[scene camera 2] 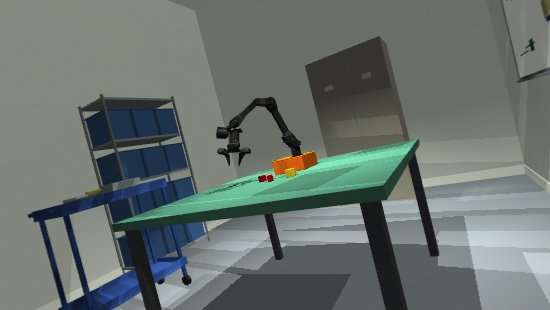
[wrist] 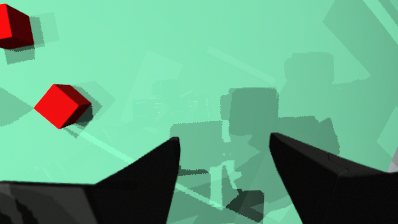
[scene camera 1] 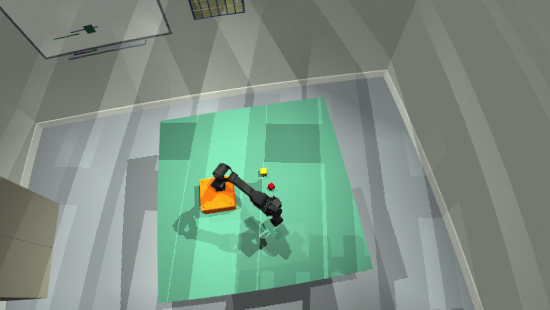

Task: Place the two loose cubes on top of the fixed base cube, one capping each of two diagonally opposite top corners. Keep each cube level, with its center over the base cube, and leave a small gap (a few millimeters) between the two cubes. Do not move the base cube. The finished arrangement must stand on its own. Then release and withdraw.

Labels:
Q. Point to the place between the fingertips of my gripper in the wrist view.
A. At 224,142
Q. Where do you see a red cube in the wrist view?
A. At 62,105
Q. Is my gripper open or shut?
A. Open.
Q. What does my gripper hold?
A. Nothing.

